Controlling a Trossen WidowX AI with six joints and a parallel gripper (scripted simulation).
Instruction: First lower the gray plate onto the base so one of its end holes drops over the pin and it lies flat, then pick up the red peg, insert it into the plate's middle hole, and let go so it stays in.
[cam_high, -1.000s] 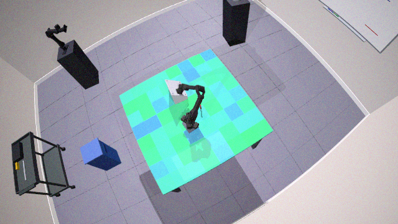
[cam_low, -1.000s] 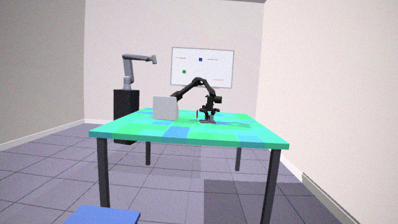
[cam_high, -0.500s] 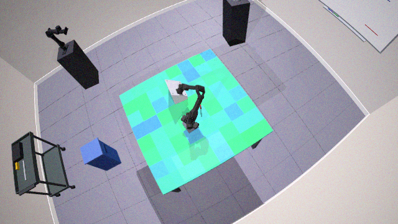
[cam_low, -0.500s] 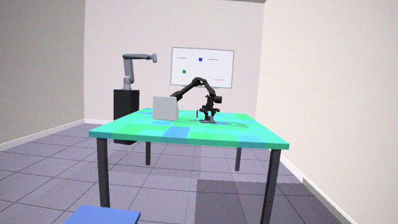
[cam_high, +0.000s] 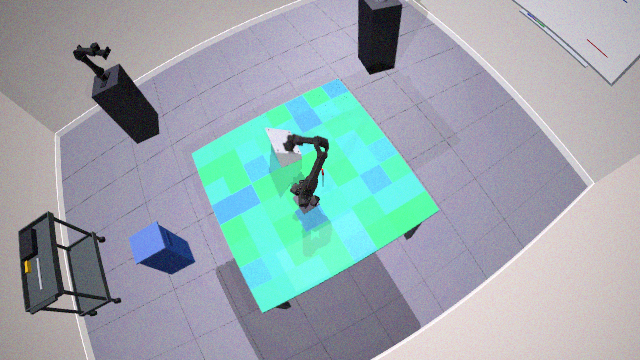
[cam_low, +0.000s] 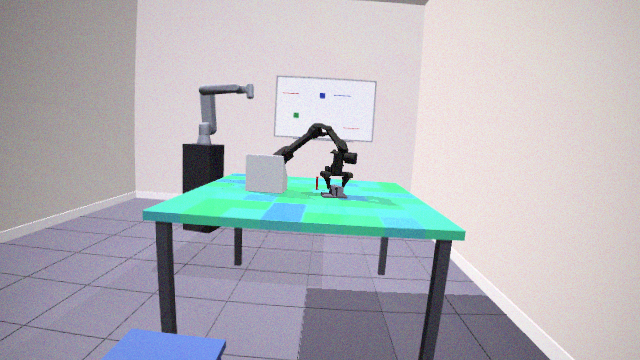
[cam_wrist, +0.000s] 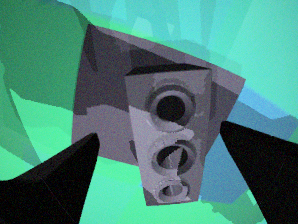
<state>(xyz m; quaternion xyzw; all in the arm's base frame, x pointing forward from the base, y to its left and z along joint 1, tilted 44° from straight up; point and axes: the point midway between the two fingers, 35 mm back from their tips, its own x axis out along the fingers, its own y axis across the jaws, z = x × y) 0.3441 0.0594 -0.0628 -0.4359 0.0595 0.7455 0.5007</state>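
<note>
Right now my gripper tip is 10 mm short of the gray plate and 10 mm below it. The rest, counted from my gripper tip: red peg 140 mm behind, 160 mm to the left.
</note>
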